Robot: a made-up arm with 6 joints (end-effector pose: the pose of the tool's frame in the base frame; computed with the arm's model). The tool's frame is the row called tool.
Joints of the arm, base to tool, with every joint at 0 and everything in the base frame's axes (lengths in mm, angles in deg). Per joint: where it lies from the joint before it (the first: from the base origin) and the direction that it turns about. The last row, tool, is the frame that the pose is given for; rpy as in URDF.
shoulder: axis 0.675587 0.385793 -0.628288 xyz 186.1 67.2 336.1
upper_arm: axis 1 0 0 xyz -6.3 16.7 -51
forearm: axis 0.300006 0.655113 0.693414 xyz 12.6 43.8 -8
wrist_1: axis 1 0 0 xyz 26.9 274.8 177.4
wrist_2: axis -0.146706 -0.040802 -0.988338 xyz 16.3 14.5 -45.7
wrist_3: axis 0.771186 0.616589 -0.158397 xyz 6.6 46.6 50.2
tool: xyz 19.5 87.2 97.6 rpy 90 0 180
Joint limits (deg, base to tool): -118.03..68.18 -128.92..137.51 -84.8..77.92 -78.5..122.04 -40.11..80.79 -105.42..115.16
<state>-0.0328 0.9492 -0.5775 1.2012 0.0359 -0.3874</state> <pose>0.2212 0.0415 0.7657 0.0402 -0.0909 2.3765</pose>
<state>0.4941 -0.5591 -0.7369 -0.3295 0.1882 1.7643</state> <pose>0.4868 0.3515 0.4014 0.9559 0.6245 2.1772</pose>
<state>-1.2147 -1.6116 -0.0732 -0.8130 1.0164 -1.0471</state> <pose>0.5719 0.0335 0.0388 -0.6450 -0.2216 -1.8635</pose>
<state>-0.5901 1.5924 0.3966 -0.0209 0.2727 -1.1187</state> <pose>0.1102 0.0434 0.8085 -1.0256 1.4529 2.4243</pose>
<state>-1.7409 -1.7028 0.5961 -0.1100 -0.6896 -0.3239</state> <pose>0.4706 -0.1771 -0.0829 0.2904 -2.2447 1.9479</pose>
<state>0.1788 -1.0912 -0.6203 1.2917 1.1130 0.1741</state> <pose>0.3681 0.4296 0.2519 0.5094 1.1287 1.7534</pose>
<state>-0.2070 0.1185 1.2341 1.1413 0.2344 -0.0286</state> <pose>0.3057 0.3846 0.6078 -0.8006 -0.3248 -1.8757</pose>
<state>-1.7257 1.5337 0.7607 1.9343 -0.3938 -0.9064</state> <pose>0.2090 0.1585 0.6719 -0.4348 0.0155 -2.1193</pose>
